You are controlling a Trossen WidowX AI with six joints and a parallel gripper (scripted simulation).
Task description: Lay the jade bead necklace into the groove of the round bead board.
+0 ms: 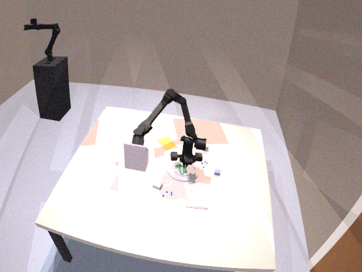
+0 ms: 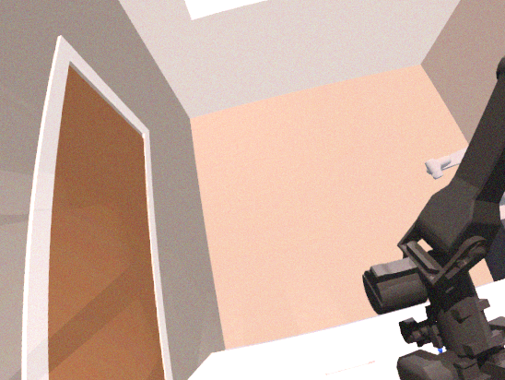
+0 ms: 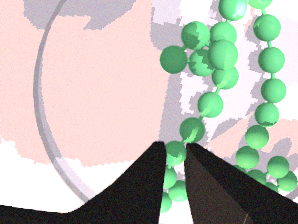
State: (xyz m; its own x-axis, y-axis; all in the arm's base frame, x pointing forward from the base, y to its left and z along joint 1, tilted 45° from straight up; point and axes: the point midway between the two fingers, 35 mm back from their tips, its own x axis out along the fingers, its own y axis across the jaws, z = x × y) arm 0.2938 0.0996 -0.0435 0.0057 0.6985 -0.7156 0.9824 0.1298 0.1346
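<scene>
My gripper tip is now 2 cm to the left of the round white bead board, 1 cm past it and 1 cm above it. The rest, counted from my gripper tip: yellow sheet 23 cm to the left, 15 cm behind, 1 cm below; blue block 20 cm ahead, 1 cm to the left, 1 cm below; cream block 23 cm to the left, 11 cm ahead.
</scene>
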